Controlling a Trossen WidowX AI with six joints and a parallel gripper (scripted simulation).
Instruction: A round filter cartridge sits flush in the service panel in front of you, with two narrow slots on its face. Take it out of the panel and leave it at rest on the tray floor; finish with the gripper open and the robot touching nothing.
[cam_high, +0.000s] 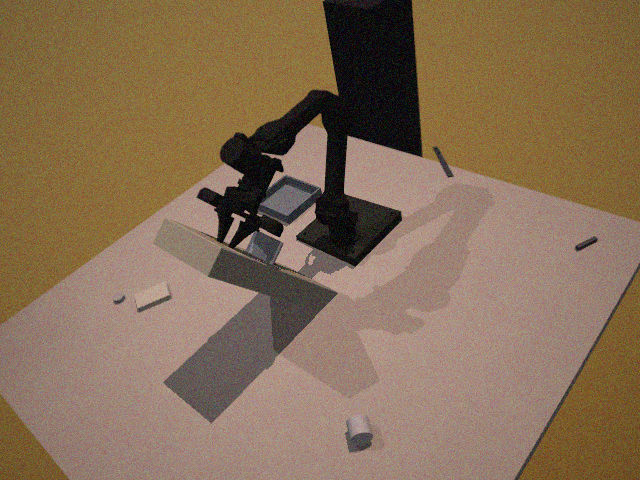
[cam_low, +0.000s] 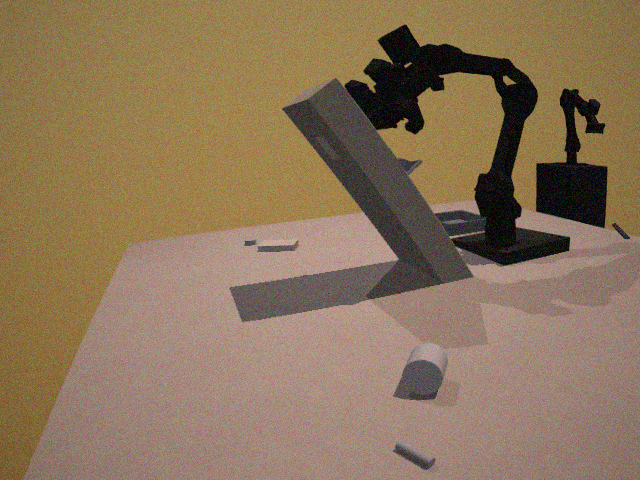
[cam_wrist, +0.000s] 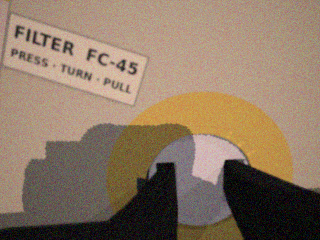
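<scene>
Now: gripper tip 10 cm past the small blue-grey plate, 1 cm to the left of it and 10 cm above it. Also, from my gripper tip: pale block: 11 cm ahead, 32 cm to the right, 27 cm below; white round filter cartridge: 1 cm ahead, 1 cm below; tiny cylinder: 17 cm ahead, 40 cm to the right, 27 cm below.
</scene>
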